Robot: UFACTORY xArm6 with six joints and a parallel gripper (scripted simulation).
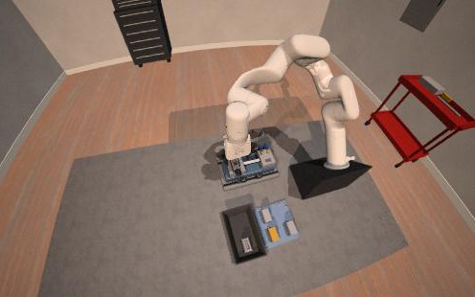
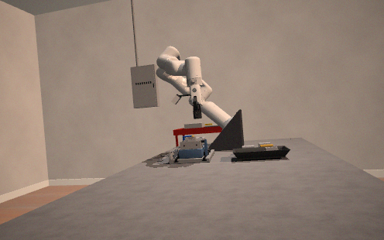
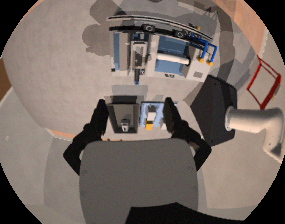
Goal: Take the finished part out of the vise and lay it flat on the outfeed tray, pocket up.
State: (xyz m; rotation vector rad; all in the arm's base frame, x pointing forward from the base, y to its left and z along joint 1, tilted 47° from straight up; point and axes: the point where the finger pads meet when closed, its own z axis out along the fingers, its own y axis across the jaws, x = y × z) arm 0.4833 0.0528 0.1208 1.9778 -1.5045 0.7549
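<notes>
The blue vise lies 170 mm below my hand, 70 mm behind it and 50 mm to the right of it. Round my hand: light blue pallet (250 mm to the left, 210 mm below, 160 mm behind); then brass block (300 mm to the left, 180 mm below, 130 mm behind).
</notes>
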